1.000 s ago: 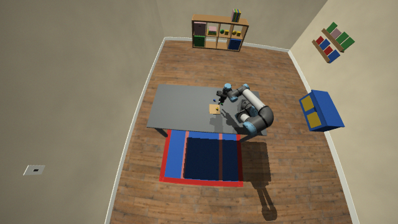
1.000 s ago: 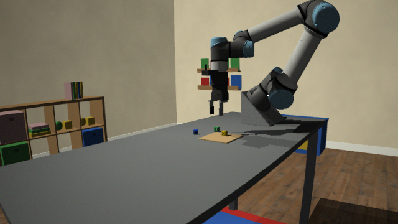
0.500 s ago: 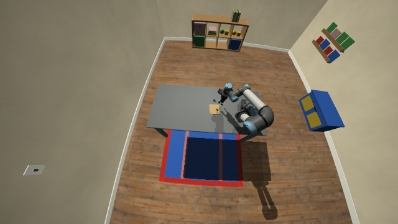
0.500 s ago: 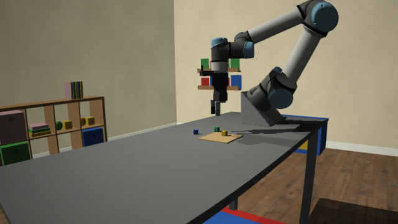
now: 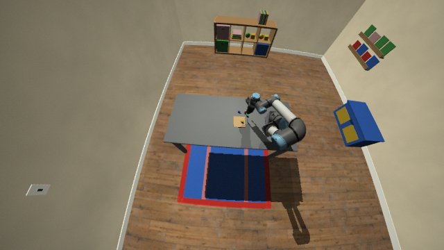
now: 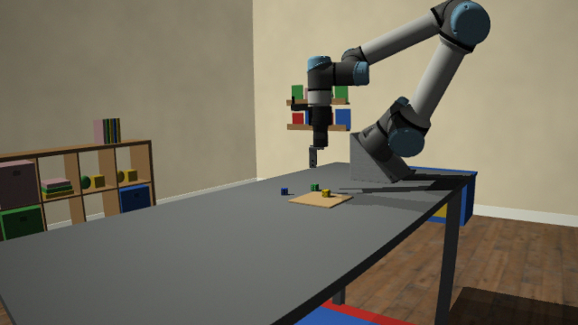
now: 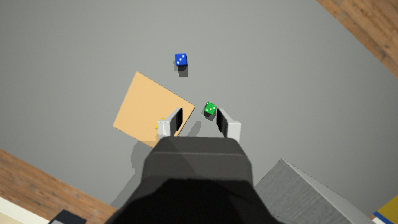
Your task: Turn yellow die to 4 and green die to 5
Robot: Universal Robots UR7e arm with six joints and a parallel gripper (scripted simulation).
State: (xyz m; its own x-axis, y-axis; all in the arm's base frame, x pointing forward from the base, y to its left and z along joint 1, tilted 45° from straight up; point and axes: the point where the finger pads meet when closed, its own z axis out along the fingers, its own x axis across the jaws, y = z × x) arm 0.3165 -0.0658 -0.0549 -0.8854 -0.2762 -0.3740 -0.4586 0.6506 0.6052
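The green die is 20 mm behind my hand, 10 mm to the right of it and 90 mm below it. Also, from my hand: yellow die (50 mm ahead, 70 mm to the left, 90 mm below); tan mat (80 mm ahead, 70 mm to the left, 100 mm below); blue die (70 mm ahead, 60 mm to the right, 90 mm below).
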